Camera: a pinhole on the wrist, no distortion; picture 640 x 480 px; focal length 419.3 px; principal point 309.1 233.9 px. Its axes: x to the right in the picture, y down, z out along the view. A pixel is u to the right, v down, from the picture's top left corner.
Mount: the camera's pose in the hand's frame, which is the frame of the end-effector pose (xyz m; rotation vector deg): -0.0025 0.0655 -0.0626 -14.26 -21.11 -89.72
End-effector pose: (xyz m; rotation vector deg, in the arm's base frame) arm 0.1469 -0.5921 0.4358 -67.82 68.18 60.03
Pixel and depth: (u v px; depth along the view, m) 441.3 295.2 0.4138
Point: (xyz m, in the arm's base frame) 0.0883 -0.2105 0.3989
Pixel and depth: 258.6 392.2 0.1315
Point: 0.0282 -0.5226 0.3839
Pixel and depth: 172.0 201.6 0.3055
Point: -0.1097 -0.3837 0.4503
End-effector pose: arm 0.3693 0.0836 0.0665 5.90 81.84 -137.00
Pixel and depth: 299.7 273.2 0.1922
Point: 0.4285 -0.0770 0.0018
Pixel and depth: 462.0 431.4 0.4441
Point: 0.2887 -0.3643 0.1617
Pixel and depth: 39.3 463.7 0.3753
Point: 0.3658 -0.3285 -0.2387
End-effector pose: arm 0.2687 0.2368 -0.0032 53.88 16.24 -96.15
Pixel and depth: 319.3 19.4 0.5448
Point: 0.3361 0.1114 0.5706
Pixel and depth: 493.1 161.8 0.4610
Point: 0.1360 0.0341 0.3795
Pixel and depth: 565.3 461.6 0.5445
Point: -0.0288 -0.2899 0.1994
